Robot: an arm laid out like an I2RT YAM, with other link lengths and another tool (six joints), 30 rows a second.
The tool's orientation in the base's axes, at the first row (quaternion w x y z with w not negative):
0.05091, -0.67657, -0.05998, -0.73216
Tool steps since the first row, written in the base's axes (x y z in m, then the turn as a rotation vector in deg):
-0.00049, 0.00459, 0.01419, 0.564, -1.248, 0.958
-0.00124, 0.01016, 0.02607, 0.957, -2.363, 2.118
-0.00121, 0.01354, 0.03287, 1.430, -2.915, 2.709
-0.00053, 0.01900, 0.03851, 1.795, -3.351, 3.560
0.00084, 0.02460, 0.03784, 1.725, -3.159, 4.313
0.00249, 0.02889, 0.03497, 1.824, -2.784, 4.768
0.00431, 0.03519, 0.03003, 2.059, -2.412, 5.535
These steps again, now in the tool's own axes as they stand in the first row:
0.01421, -0.00434, 0.00133, 0.902, 1.339, 0.434
0.02615, -0.00973, 0.00239, 2.020, 2.523, 0.736
0.03295, -0.01294, 0.00347, 2.568, 3.153, 1.161
0.03856, -0.01812, 0.00543, 3.384, 3.656, 1.517
0.03782, -0.02345, 0.00761, 4.142, 3.470, 1.537
0.03485, -0.02748, 0.00968, 4.590, 3.124, 1.728
0.02983, -0.03351, 0.01208, 5.338, 2.808, 2.077

